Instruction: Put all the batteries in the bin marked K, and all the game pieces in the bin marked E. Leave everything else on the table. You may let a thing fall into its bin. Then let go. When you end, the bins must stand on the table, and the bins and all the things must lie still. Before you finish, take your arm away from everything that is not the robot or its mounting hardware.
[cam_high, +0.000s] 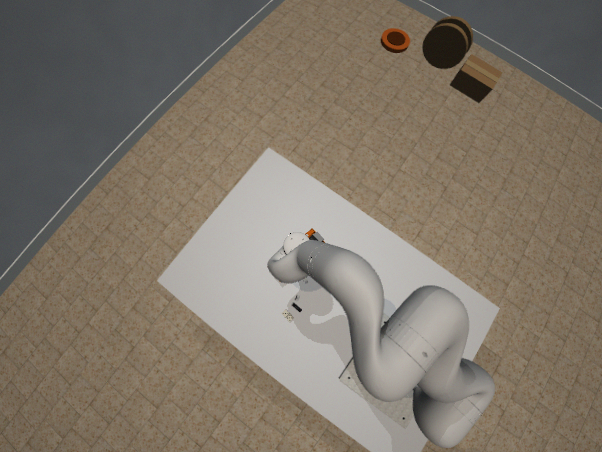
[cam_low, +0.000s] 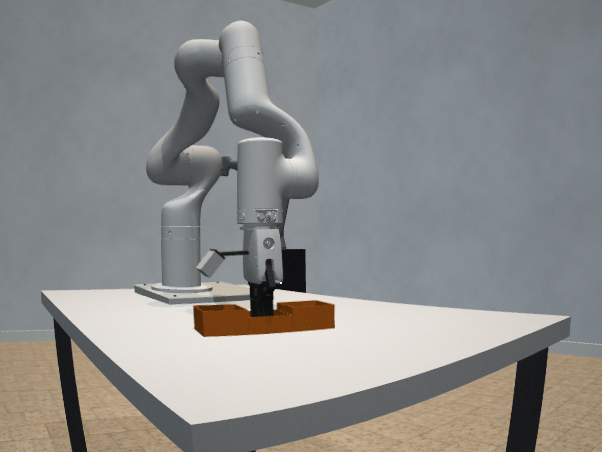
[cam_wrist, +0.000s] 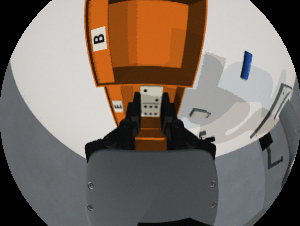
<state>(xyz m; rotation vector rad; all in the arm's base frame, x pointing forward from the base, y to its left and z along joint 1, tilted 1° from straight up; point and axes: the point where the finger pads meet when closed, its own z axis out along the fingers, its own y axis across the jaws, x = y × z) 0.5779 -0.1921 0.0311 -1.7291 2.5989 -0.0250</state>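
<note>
The bin lies 10 mm ahead of my hand and 10 mm below it. Round my hand: blue battery 160 mm behind, 10 mm to the right, 30 mm below; black battery 90 mm behind, 190 mm to the left, 30 mm below.
</note>
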